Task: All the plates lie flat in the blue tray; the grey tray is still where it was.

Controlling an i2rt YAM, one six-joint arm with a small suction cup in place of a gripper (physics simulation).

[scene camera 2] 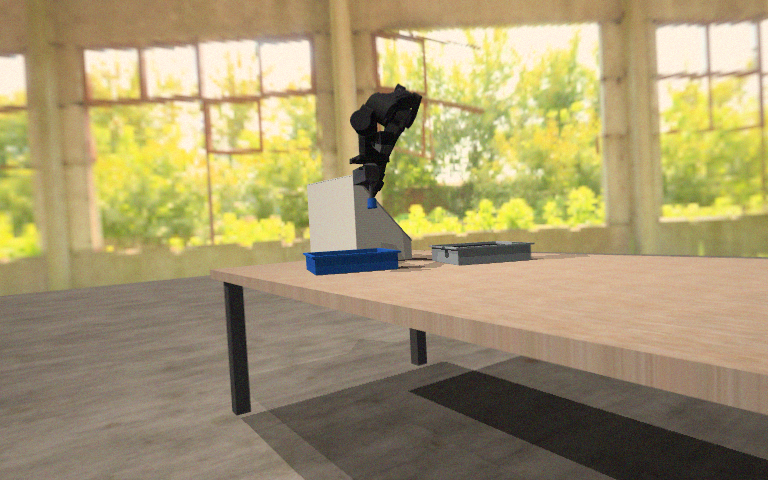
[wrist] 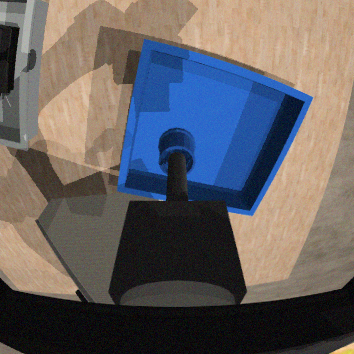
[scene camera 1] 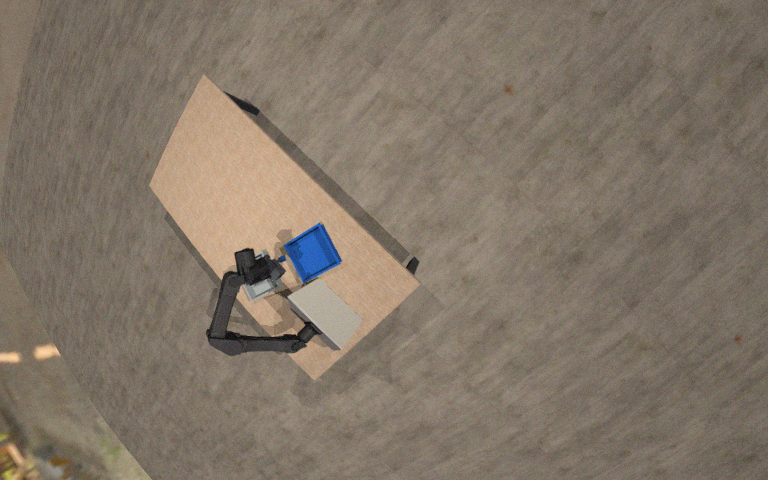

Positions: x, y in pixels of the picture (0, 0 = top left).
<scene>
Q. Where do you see a blue tray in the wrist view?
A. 243, 123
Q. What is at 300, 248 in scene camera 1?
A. A blue tray.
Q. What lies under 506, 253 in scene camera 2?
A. A grey tray.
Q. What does the blue tray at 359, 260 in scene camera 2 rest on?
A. The table.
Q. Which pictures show the blue tray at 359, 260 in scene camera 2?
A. Scene camera 2, the wrist view and scene camera 1: all of them.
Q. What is the suction cup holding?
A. Nothing.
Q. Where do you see the suction cup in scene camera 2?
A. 367, 174
</scene>
